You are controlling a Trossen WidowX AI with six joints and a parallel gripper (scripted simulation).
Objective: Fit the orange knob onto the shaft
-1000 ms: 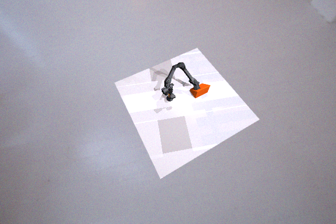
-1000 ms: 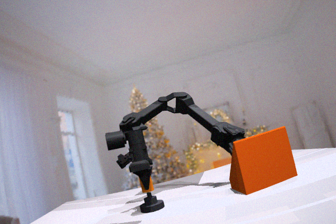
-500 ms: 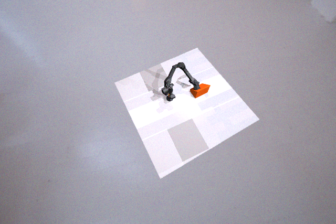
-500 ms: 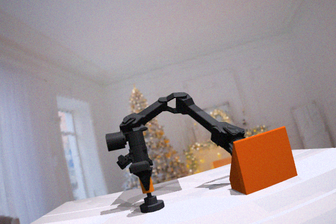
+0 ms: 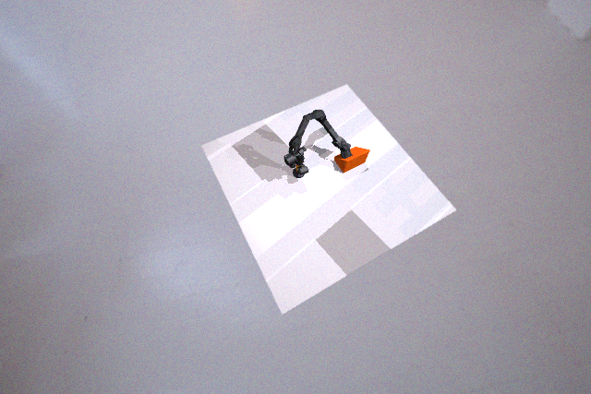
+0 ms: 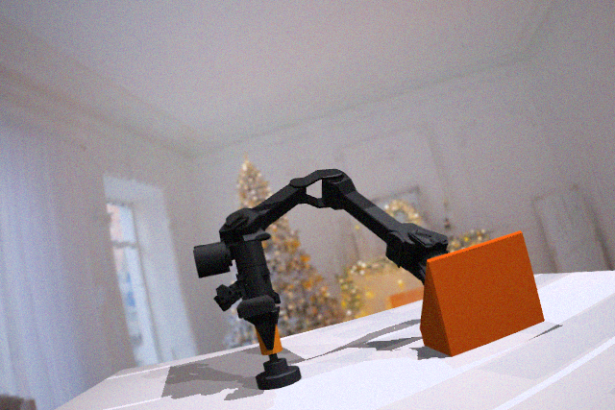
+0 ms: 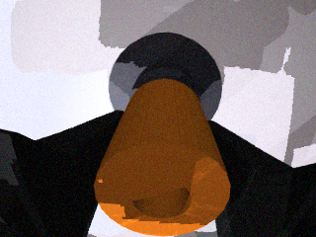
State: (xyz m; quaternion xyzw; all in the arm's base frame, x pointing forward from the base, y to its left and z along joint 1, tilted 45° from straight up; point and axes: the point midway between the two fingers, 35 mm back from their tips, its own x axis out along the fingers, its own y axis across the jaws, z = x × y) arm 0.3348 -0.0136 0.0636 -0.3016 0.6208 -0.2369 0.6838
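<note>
Right now the orange knob is 20 mm above my gripper tip. From my gripper tip the other things lie so: dark pedestal: 40 mm below.
</note>
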